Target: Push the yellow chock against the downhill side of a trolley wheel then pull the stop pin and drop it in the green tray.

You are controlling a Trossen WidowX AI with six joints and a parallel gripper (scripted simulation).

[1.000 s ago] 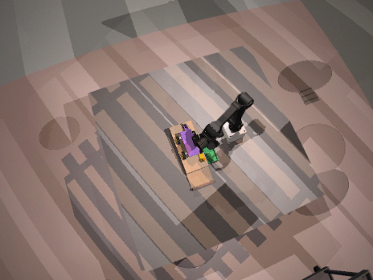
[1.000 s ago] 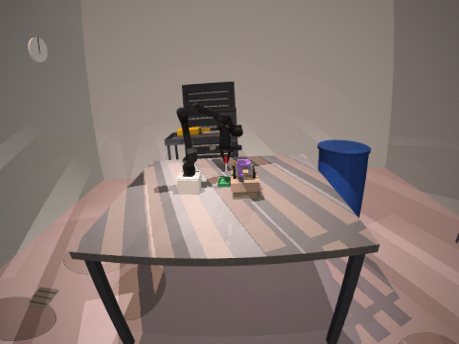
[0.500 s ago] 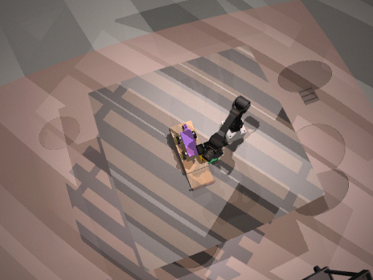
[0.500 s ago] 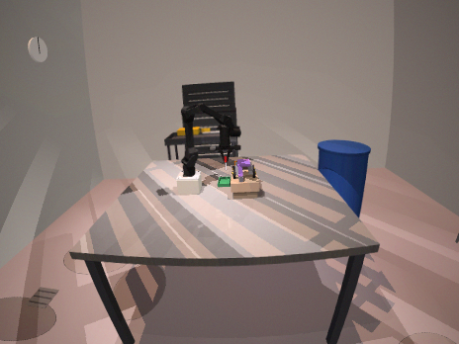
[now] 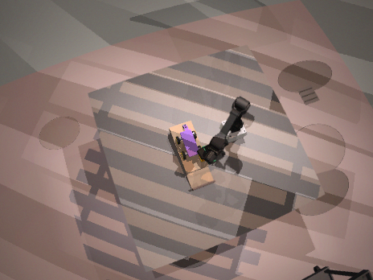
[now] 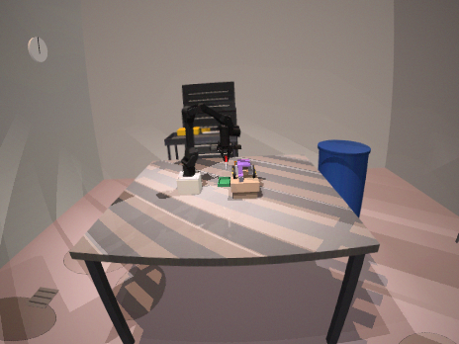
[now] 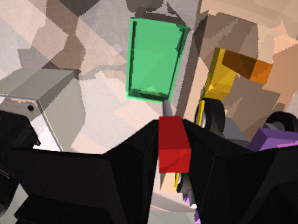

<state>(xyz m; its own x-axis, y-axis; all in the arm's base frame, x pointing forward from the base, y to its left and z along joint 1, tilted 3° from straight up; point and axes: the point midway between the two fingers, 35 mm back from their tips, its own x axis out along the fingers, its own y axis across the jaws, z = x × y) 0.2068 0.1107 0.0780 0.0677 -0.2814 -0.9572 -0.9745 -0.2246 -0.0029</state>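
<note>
Right now the red-headed stop pin is right at my gripper tip. Round my gripper tip: yellow chock: 5 cm below, 5 cm ahead, 2 cm to the left; then purple trolley: 11 cm ahead, 7 cm to the right, 2 cm below; then green tray: 14 cm below, 2 cm behind.
</note>
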